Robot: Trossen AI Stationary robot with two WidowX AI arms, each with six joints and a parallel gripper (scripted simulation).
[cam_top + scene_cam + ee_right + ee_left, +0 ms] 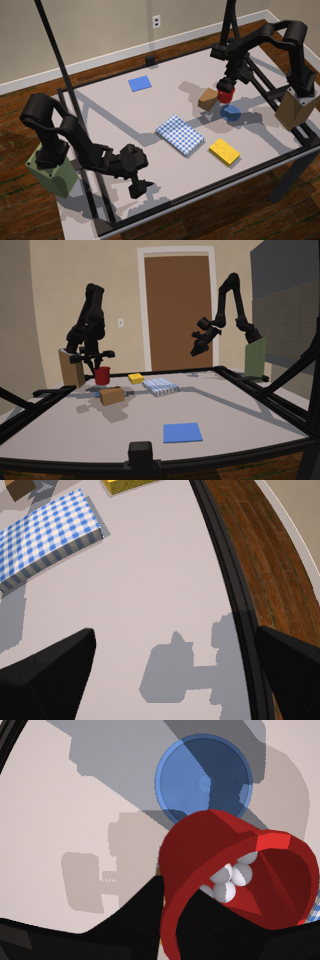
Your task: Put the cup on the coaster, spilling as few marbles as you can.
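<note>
Right now my left hand is 4 cm above the cup, 2 cm to the left of it and 2 cm short of it. From my left hand the other things lie so: brown box (12 cm below, 8 cm to the right, 3 cm behind); then flat blue coaster (35 cm to the right, 25 cm behind, 14 cm below).
</note>
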